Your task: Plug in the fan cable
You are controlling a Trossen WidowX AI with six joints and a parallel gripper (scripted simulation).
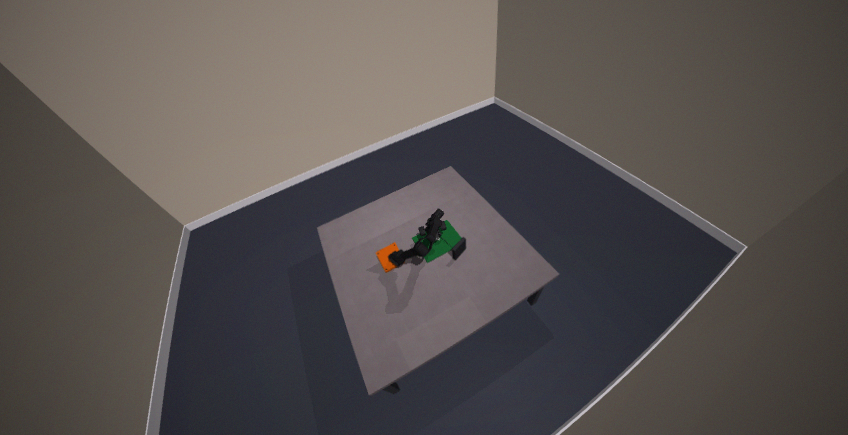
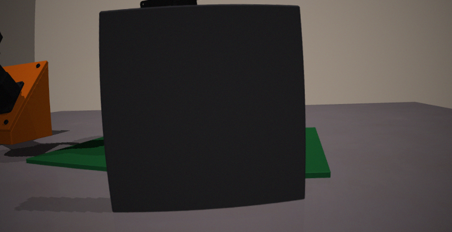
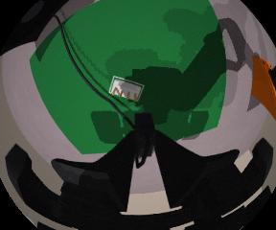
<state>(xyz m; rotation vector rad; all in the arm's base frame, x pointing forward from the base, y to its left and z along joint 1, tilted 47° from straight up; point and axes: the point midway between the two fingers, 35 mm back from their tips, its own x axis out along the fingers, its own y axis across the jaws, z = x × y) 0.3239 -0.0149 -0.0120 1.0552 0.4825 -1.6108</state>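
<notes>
The four-pin fan header is 5 cm below my gripper tip, 4 cm to the right of it and 1 cm ahead of it. From my gripper tip the other things lie so: green board: 6 cm below, 4 cm to the right, 1 cm ahead; then dark fan plug: 1 cm to the left; then black fan: 22 cm to the right, 5 cm ahead, 1 cm above.
</notes>
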